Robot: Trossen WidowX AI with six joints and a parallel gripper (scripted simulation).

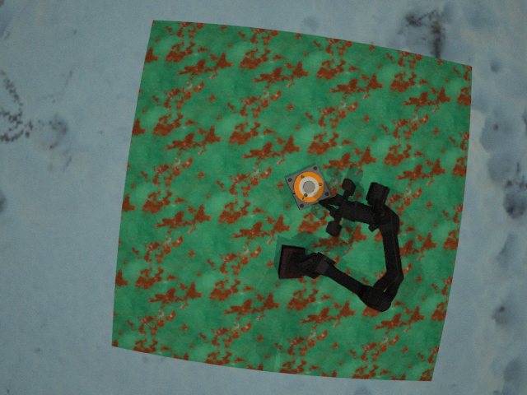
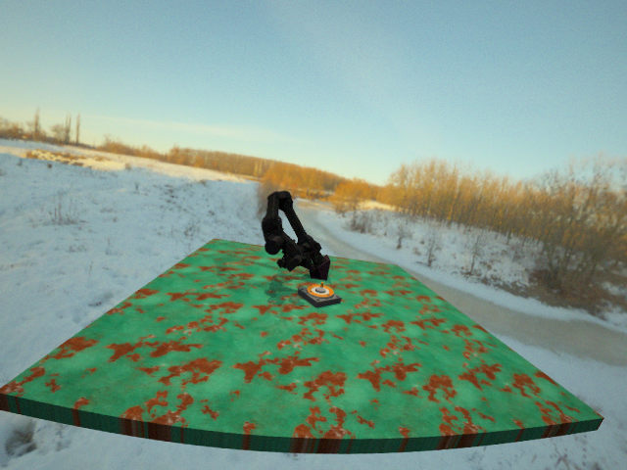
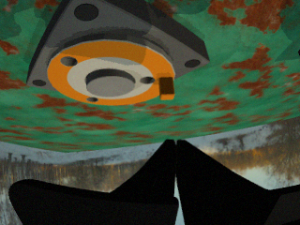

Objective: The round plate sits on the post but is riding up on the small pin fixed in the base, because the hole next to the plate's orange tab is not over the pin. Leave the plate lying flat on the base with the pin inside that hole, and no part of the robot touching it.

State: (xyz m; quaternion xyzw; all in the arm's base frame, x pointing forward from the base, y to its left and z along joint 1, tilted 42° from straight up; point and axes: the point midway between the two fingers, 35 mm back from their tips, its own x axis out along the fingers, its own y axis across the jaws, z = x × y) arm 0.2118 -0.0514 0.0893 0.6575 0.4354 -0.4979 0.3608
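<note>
Now: the round orange plate 3 cm ahead of my gripper tip, 4 cm to the left of it and 6 cm below it. Round my gripper tip: grey square base: 5 cm ahead, 3 cm to the left, 7 cm below.
</note>
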